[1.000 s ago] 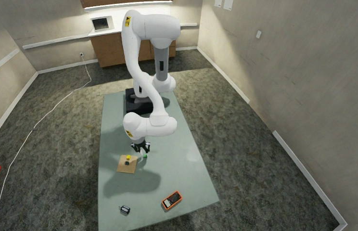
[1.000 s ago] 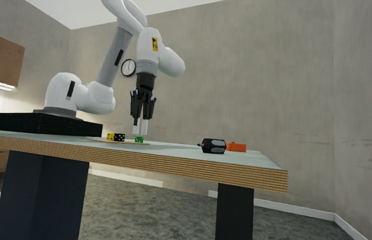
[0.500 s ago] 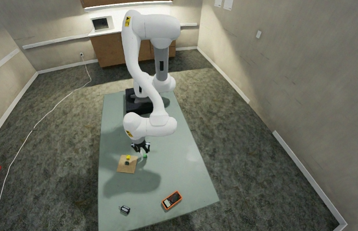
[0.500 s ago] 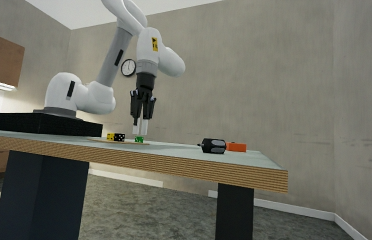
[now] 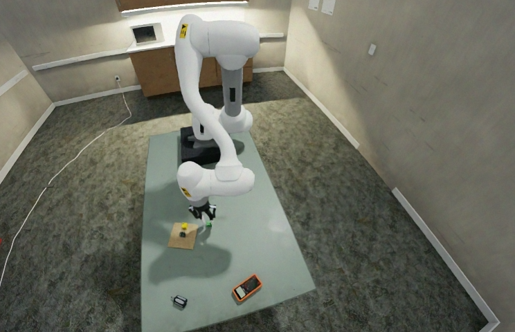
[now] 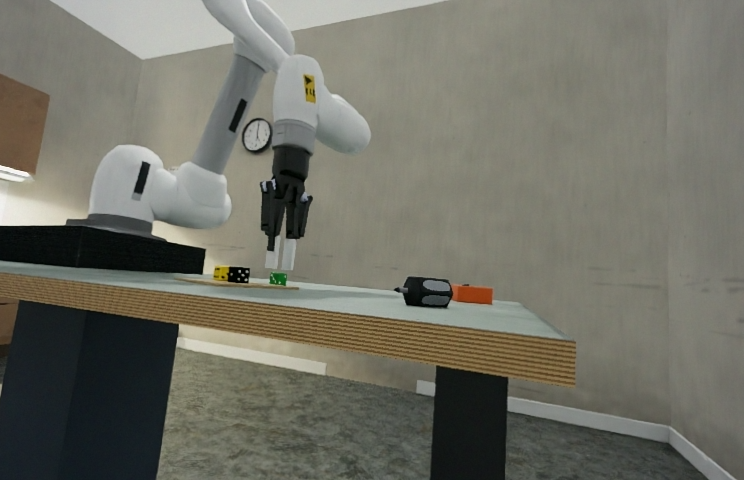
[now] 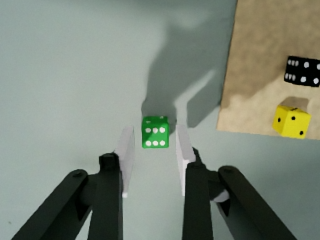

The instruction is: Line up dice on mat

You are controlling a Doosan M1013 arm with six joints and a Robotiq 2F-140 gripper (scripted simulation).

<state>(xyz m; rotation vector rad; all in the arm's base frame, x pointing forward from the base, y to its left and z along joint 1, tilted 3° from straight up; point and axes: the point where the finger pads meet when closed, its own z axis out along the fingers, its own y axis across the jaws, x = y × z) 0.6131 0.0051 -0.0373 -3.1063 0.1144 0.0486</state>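
The green die lies 50 mm below my hand. Round my hand: black die (140 mm to the right, 50 mm below, 50 mm ahead); yellow die (130 mm to the right, 50 mm below); tan mat (140 mm to the right, 60 mm below, 50 mm ahead).
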